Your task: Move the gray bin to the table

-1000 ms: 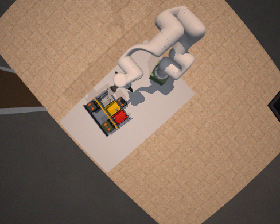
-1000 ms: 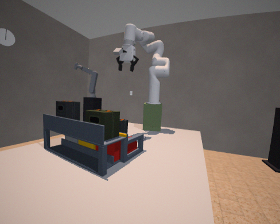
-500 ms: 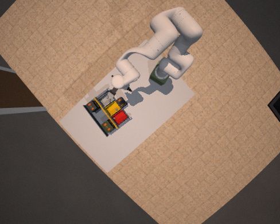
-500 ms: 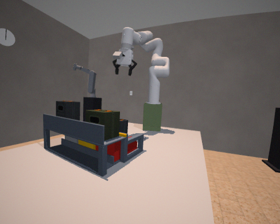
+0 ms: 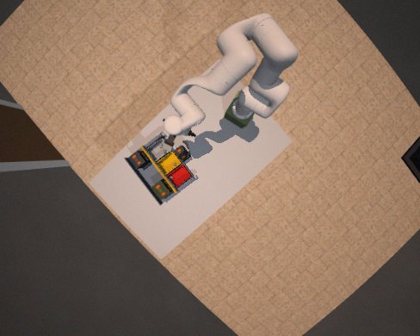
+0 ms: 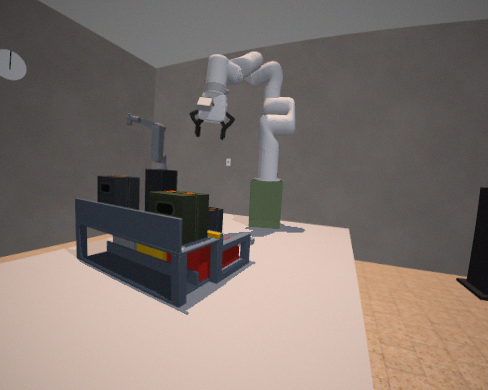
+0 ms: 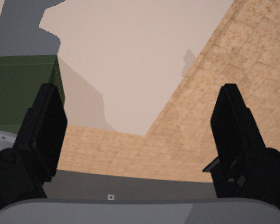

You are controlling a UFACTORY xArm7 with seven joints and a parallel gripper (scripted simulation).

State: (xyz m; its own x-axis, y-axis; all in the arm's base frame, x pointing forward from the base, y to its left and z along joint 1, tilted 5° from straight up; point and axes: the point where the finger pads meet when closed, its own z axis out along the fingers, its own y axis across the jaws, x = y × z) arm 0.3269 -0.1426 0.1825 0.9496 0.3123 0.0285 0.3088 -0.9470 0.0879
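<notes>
Now: the gray open bin 34 cm below my hand, 23 cm ahead of it and 7 cm to the right of it. Also, from my hand: red bin: 34 cm below, 26 cm ahead, 15 cm to the left; yellow bin: 34 cm below, 24 cm ahead, 4 cm to the left.
</notes>
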